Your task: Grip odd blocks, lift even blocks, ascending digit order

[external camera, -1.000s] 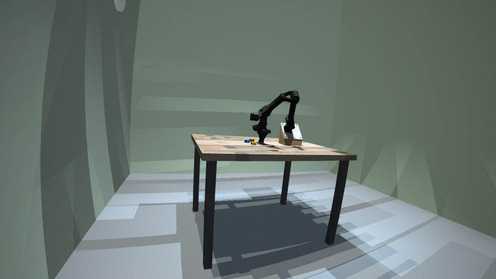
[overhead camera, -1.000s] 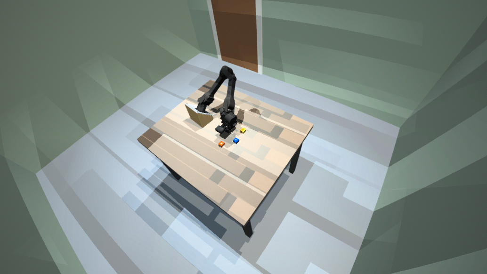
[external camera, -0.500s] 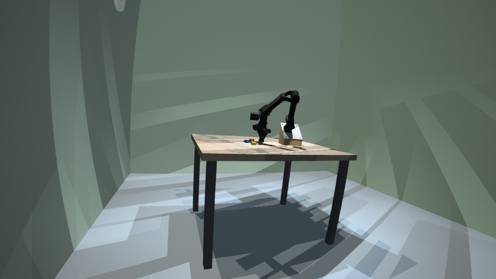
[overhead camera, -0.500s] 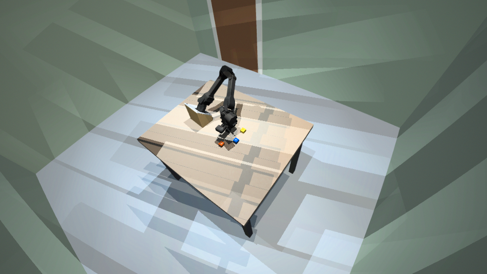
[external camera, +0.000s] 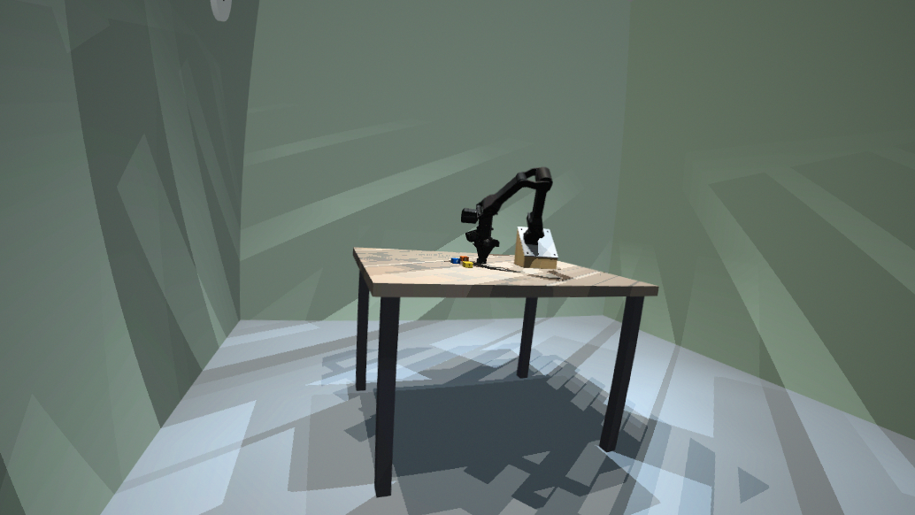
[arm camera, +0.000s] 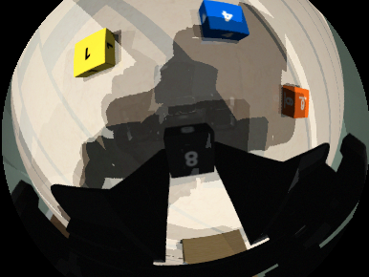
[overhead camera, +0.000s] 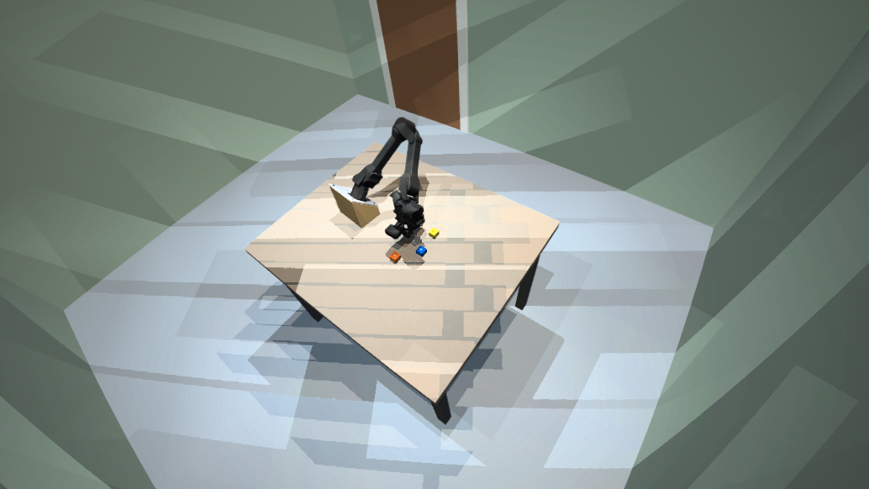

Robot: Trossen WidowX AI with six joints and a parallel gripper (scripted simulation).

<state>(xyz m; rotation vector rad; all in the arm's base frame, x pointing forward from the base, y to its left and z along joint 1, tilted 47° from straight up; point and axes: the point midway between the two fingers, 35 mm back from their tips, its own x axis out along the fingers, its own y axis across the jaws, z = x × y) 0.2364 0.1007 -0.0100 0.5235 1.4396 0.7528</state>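
My gripper tip is right at the black block. The rest, counted from my gripper tip: yellow block: 80 mm to the left, 80 mm ahead, 10 mm below; then orange block: 120 mm to the right, 50 mm ahead, 10 mm below; then blue block: 110 mm ahead, 20 mm to the right, 10 mm below.
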